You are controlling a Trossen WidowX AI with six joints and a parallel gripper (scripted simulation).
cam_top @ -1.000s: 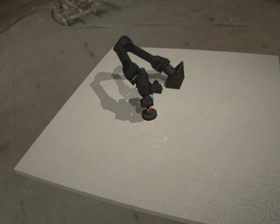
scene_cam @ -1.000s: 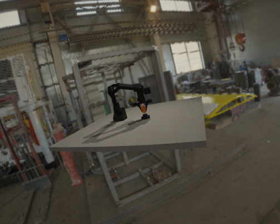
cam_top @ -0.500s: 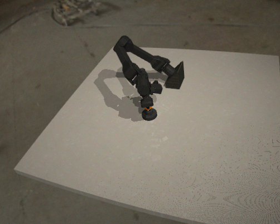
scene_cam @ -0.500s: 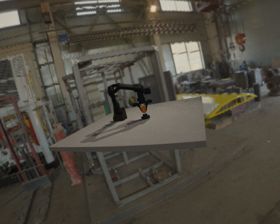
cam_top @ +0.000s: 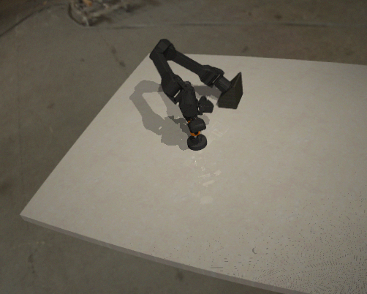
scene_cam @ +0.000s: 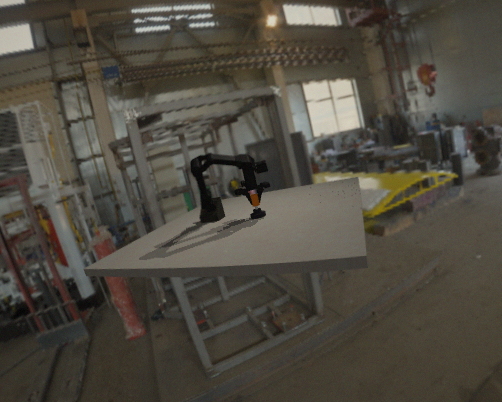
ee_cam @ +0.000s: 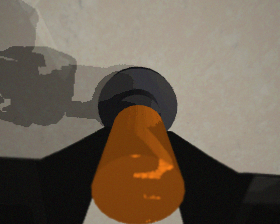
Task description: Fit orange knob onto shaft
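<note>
Now: gripper tip 3 cm below the orange knob. Round my gripper tip: round pedestal: 4 cm below.
</note>
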